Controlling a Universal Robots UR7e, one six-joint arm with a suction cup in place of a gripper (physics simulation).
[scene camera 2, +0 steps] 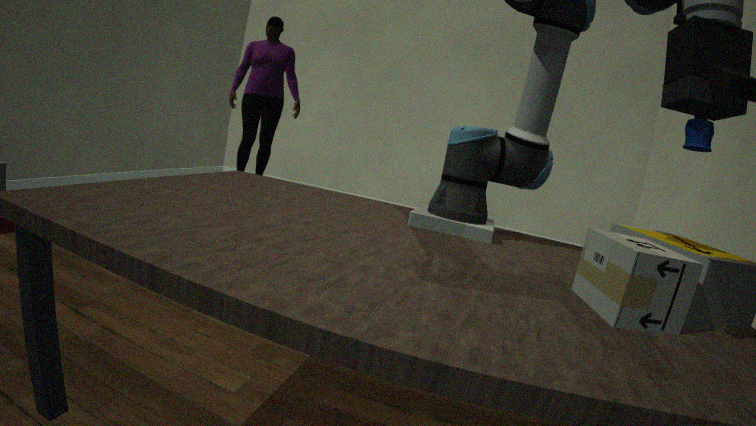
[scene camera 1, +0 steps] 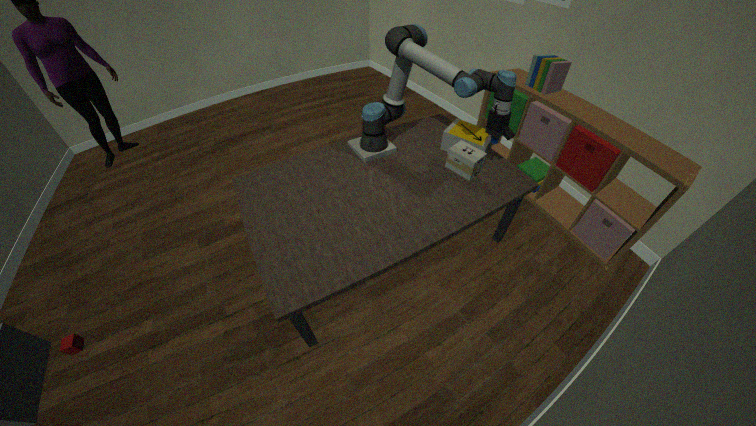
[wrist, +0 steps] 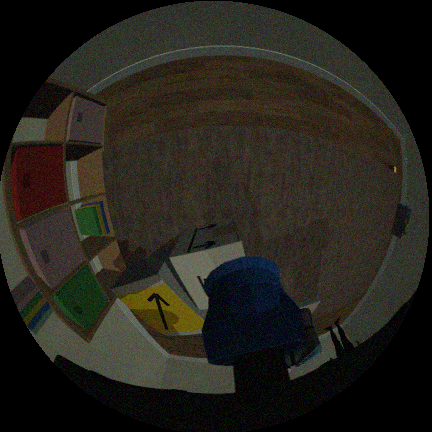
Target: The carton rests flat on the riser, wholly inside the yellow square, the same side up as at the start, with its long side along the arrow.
Labels:
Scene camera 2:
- suction cup: 698, 132
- riser: 716, 304, on the table

